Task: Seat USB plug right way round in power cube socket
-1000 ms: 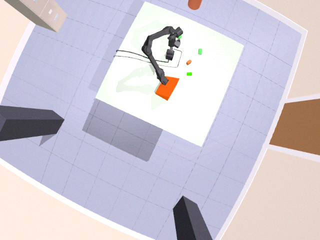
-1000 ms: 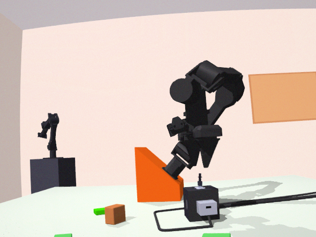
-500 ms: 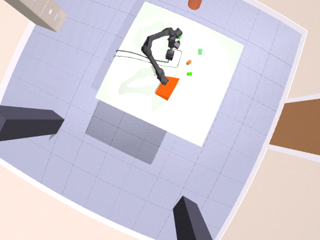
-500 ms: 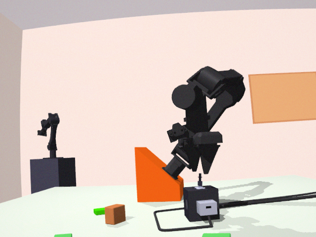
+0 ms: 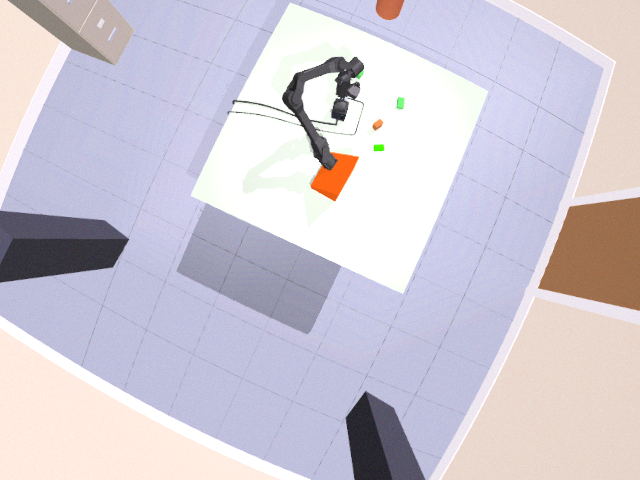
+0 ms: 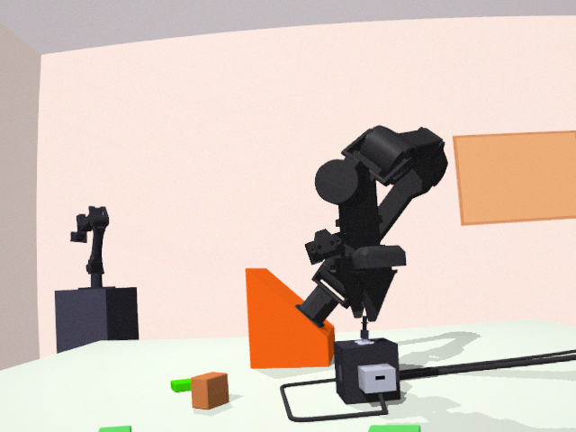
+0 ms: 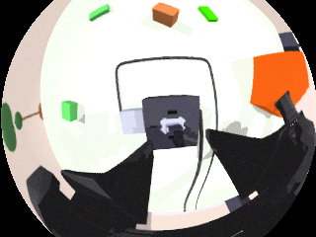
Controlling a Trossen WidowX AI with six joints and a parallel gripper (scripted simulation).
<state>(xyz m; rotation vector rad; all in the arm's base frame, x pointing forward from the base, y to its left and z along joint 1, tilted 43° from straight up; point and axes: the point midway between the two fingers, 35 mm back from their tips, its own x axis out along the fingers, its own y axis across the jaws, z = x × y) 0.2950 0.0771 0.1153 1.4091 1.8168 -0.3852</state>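
Right now the USB plug is 20 mm below my gripper tip. The rest, counted from my gripper tip: brown block: 220 mm to the right, 90 mm below, 60 mm ahead; then USB socket: 40 mm below.
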